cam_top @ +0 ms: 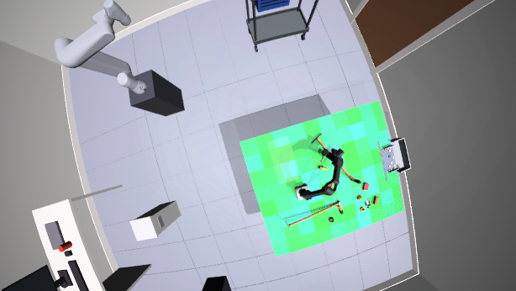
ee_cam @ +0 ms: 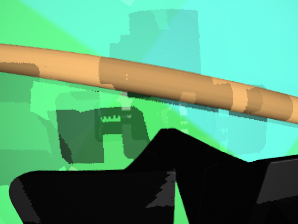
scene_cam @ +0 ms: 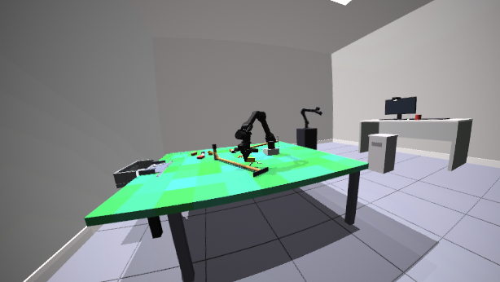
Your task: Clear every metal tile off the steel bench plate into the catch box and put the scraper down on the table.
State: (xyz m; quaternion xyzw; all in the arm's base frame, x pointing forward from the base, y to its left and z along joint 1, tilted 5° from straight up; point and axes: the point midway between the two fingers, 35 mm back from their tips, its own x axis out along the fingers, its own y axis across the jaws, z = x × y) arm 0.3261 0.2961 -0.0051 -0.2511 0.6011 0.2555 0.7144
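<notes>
The yellow piece is 60 mm behind my gripper tip, 130 mm to the right of it and 20 mm below it. Round my gripper tip: red block 370 mm ahead, 450 mm to the right, 30 mm below; then red-handled tool 20 mm behind, 340 mm to the right, 40 mm below; then long scraper 80 mm ahead, 80 mm to the right, 20 mm above.
</notes>
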